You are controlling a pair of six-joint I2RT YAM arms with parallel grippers.
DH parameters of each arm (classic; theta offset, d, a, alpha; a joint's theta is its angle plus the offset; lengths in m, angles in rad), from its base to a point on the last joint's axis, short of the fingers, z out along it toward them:
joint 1: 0 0.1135 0.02 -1.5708
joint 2: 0 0 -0.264 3.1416
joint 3: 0.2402 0 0.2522 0
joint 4: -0.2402 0 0.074 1.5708
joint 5: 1.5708 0 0 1.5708
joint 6: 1.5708 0.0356 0 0
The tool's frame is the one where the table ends.
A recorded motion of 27 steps. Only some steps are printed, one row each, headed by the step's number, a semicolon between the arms.
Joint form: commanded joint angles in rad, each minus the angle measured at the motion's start. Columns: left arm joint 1, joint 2, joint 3, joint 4, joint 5, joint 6; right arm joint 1, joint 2, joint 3, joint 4, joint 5, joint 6.
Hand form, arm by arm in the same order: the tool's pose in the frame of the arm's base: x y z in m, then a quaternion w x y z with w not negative. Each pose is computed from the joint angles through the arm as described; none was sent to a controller.
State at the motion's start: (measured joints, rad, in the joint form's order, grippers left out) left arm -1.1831 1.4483 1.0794 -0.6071 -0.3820 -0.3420; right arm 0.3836 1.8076 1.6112 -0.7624 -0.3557 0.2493
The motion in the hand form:
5: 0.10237 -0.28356 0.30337 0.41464 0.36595 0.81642 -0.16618; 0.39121 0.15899 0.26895 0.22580 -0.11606 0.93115 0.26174
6: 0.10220 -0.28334 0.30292 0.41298 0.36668 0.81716 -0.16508; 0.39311 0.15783 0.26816 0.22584 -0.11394 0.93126 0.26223
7: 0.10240 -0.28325 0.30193 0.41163 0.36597 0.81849 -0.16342; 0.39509 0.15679 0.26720 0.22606 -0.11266 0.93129 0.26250
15: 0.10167 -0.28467 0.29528 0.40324 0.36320 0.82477 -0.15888; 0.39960 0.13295 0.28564 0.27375 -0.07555 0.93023 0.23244
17: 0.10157 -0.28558 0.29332 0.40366 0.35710 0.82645 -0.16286; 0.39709 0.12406 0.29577 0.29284 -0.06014 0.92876 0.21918
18: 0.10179 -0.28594 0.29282 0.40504 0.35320 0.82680 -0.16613; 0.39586 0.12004 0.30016 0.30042 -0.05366 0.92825 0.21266
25: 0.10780 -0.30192 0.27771 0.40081 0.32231 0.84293 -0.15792; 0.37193 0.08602 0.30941 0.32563 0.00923 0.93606 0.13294
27: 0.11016 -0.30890 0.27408 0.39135 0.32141 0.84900 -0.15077; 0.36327 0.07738 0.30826 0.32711 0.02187 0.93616 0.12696
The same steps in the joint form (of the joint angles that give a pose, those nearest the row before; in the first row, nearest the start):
5: -0.0835 -0.0800 0.0498 0.1471 0.0162 0.0901; -0.0298 0.1080 0.0445 0.0550 -0.0360 -0.0201
6: -0.0837 -0.0798 0.0497 0.1428 0.0168 0.0893; -0.0341 0.1135 0.0487 0.0561 -0.0380 -0.0193
7: -0.0831 -0.0784 0.0484 0.1404 0.0157 0.0866; -0.0381 0.1196 0.0531 0.0575 -0.0399 -0.0201
15: -0.0872 -0.0671 0.0388 0.1366 0.0128 0.0671; -0.0891 0.0777 0.0553 0.0832 0.0344 -0.0037
17: -0.0885 -0.0648 0.0316 0.1504 0.0115 0.0534; -0.1050 0.0478 0.0495 0.0882 0.0688 0.0056
18: -0.0882 -0.0648 0.0276 0.1605 0.0112 0.0470; -0.1122 0.0353 0.0484 0.0874 0.0843 0.0081
25: -0.0885 0.0143 0.0428 0.1942 -0.0228 -0.0219; -0.1661 -0.0900 -0.0641 0.0746 0.2504 0.0271
27: -0.0877 0.0513 0.0707 0.1746 -0.0211 -0.0354; -0.1829 -0.1299 -0.1136 0.0835 0.2598 0.0338

